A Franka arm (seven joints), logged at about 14 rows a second.
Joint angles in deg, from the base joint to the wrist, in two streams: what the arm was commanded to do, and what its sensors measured. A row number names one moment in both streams.
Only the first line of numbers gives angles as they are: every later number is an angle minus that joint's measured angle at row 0.
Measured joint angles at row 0:
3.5 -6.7 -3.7 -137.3 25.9 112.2 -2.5
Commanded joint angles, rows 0 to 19:
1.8 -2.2 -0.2 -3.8 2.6 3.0 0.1
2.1 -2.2 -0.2 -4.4 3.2 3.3 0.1
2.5 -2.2 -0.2 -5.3 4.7 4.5 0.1
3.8 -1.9 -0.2 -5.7 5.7 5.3 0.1
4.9 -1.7 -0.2 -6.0 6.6 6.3 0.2
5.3 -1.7 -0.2 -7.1 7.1 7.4 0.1
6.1 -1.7 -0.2 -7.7 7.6 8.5 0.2
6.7 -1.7 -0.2 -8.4 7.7 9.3 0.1
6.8 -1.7 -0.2 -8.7 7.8 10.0 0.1
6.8 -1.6 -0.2 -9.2 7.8 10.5 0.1
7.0 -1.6 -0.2 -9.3 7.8 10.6 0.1
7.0 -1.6 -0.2 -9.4 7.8 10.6 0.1
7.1 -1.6 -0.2 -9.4 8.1 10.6 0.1
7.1 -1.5 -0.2 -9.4 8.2 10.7 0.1
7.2 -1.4 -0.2 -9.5 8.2 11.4 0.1
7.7 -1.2 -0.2 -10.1 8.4 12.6 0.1
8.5 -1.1 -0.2 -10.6 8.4 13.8 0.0
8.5 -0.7 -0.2 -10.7 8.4 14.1 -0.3
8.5 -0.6 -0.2 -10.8 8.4 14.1 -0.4
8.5 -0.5 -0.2 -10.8 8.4 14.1 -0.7
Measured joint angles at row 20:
7.4 0.0 0.1 -9.3 6.7 12.5 0.2
